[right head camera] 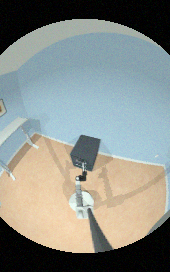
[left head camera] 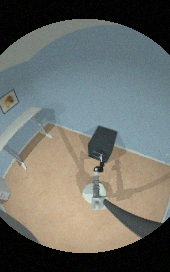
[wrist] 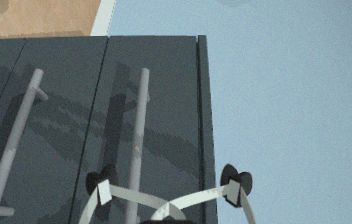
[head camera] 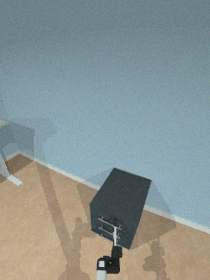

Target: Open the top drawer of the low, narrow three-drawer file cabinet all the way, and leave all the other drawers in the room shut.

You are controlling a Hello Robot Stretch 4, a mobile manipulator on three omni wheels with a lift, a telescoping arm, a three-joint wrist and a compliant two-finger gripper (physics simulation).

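Frame: origin at the robot's base, x ahead, y left, z up, level; metres.
Seen in the pictures: gripper, fingertip midpoint: (right head camera: 82, 161) (left head camera: 99, 152) (wrist: 169, 178) (head camera: 114, 223).
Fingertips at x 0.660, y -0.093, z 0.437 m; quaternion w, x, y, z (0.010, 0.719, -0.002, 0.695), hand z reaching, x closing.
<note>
A point is followed by its place in that frame.
The dark file cabinet (head camera: 127, 190) @(x 0.948, y -0.221, z 0.493 m) (left head camera: 104, 136) @(x 0.949, y -0.197, z 0.493 m) (right head camera: 88, 146) @(x 0.915, y -0.225, z 0.492 m) stands near the blue wall. Its top drawer (wrist: 172, 100) @(x 0.733, y 0.000, z 0.437 m) looks shut, its front level with the neighbouring drawer front (wrist: 65, 105) @(x 0.729, y -0.009, z 0.280 m). The top drawer's bar handle (wrist: 143, 105) @(x 0.687, y -0.011, z 0.403 m) runs between my spread fingertips as seen in the wrist view. My gripper (head camera: 116, 223) @(x 0.660, y -0.093, z 0.437 m) (wrist: 169, 178) @(x 0.660, y -0.093, z 0.437 m) is open at the cabinet's front, one finger on each side of that handle and not closed on it. The second drawer's handle (wrist: 21, 125) @(x 0.677, y -0.038, z 0.249 m) lies further left in the wrist view. How deep the fingertips reach around the handle is hard to tell.
A white desk (left head camera: 20, 125) @(x 0.910, y 1.446, z 0.922 m) (right head camera: 12, 130) @(x 1.068, y 1.373, z 0.921 m) stands along the left wall, with a framed picture (left head camera: 8, 101) @(x 1.330, y 2.063, z 1.468 m) above it. The white skirting (head camera: 65, 174) @(x 1.616, y 0.604, z 0.005 m) runs behind the cabinet. My round base (left head camera: 88, 193) @(x -0.013, y 0.092, z 0.187 m) (right head camera: 75, 201) @(x 0.009, y 0.085, z 0.186 m) is on the floor in front of the cabinet.
</note>
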